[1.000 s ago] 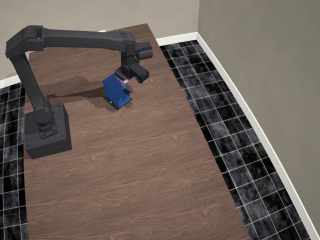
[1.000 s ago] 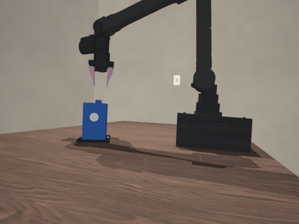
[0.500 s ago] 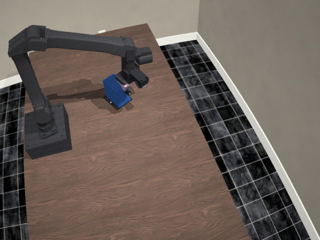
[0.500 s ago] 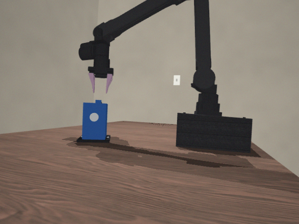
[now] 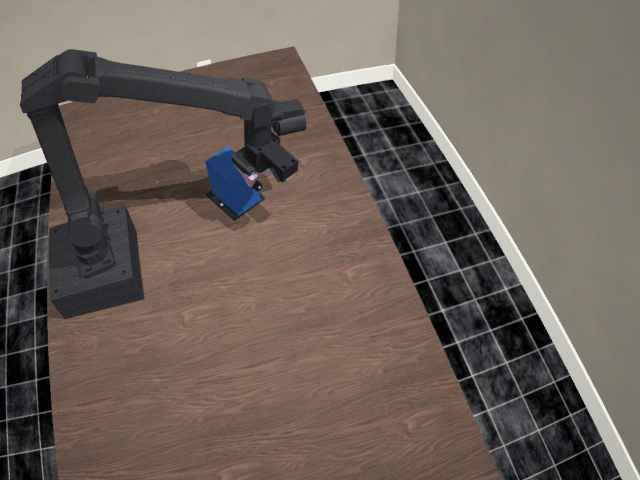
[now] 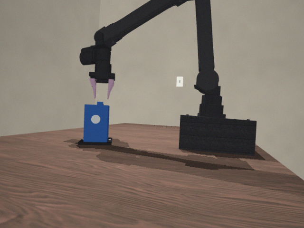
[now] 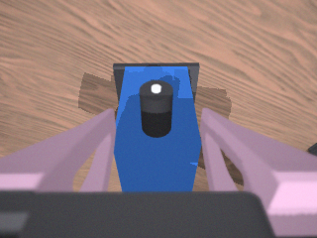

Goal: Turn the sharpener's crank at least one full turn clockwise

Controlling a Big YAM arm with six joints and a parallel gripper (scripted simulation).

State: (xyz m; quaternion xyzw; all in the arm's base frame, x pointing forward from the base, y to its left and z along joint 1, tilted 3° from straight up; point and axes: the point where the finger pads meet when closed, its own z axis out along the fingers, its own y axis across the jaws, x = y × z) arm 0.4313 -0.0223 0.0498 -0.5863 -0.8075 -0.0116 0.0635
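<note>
Now: hand 20 mm to the right of the black crank handle and 30 mm above it.
</note>
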